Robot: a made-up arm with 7 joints.
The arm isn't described. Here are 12 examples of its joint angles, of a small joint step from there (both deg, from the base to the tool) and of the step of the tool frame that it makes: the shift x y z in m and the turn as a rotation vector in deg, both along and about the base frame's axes.
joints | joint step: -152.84 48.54 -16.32 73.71 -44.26 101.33 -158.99 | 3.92 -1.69 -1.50 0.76 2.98 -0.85 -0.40
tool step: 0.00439 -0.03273 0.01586 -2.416 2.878 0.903
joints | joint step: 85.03 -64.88 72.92 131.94 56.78 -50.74 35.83 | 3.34 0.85 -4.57 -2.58 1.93 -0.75 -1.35
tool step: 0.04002 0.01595 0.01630 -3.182 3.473 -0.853
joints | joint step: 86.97 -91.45 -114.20 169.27 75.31 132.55 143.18 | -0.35 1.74 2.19 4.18 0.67 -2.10 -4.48
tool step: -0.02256 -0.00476 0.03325 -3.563 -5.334 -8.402
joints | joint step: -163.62 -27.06 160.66 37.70 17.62 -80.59 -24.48 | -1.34 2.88 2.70 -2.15 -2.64 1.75 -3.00
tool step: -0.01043 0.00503 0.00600 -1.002 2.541 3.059
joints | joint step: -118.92 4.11 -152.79 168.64 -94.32 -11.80 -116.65 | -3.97 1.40 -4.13 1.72 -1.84 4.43 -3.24
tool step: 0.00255 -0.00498 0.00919 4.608 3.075 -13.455
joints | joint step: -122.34 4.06 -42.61 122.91 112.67 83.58 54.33 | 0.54 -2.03 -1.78 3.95 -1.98 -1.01 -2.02
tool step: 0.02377 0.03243 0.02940 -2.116 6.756 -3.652
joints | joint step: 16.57 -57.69 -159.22 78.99 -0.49 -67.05 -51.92 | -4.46 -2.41 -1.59 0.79 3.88 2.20 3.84
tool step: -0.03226 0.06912 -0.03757 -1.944 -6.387 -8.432
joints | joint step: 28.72 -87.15 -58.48 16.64 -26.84 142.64 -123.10 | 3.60 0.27 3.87 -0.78 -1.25 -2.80 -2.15
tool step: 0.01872 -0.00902 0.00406 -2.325 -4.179 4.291
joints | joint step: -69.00 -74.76 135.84 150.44 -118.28 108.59 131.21 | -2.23 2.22 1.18 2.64 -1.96 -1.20 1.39
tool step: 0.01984 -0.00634 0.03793 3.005 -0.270 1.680
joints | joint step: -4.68 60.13 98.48 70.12 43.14 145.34 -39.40 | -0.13 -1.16 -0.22 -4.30 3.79 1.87 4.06
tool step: -0.01295 -0.01361 0.00384 -4.323 -1.579 5.743
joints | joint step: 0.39 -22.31 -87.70 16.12 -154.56 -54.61 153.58 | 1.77 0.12 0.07 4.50 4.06 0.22 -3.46
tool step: 0.01311 -0.02820 0.00513 -4.938 -3.155 -1.491
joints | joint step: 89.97 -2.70 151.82 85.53 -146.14 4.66 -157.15 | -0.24 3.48 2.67 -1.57 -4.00 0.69 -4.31
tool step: 0.01062 0.02213 0.01213 1.354 6.840 2.618
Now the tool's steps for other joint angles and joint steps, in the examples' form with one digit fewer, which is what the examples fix.
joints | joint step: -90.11 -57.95 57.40 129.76 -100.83 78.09 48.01 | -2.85 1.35 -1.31 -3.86 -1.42 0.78 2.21
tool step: 0.0341 -0.0483 0.0166 1.72 -0.99 -5.40
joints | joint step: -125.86 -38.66 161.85 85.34 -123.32 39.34 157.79 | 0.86 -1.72 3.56 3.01 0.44 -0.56 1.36
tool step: -0.0166 0.0430 -0.0088 3.49 1.45 3.93
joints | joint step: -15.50 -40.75 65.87 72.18 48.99 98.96 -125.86 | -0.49 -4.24 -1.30 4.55 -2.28 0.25 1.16
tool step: -0.0258 0.0121 0.0143 0.13 -8.36 0.09
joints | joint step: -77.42 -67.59 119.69 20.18 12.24 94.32 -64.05 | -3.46 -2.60 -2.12 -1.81 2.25 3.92 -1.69
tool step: -0.0125 -0.0091 0.0039 -2.04 -1.54 -10.47
